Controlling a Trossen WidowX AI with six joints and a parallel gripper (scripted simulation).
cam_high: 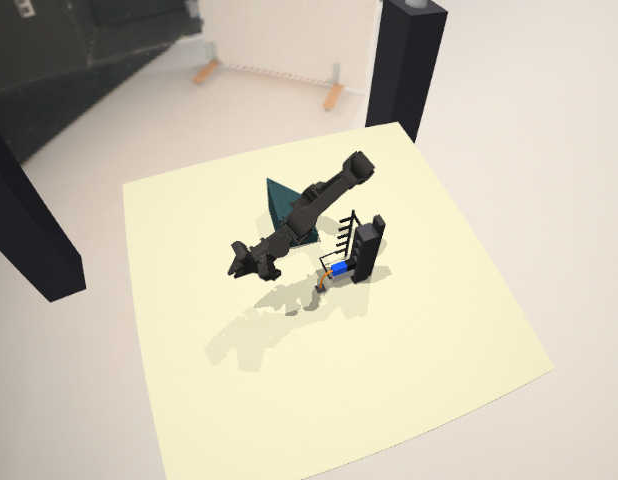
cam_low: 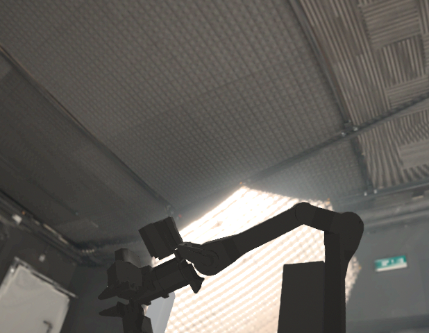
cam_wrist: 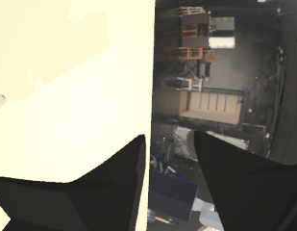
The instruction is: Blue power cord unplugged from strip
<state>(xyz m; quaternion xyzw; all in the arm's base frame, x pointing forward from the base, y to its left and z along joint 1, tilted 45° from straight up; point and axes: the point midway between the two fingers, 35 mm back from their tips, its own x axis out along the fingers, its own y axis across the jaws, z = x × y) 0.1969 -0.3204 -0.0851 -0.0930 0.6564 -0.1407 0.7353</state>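
My gripper tip is 5 cm short of the blue plug, 35 cm to the right of it and 10 cm above it.
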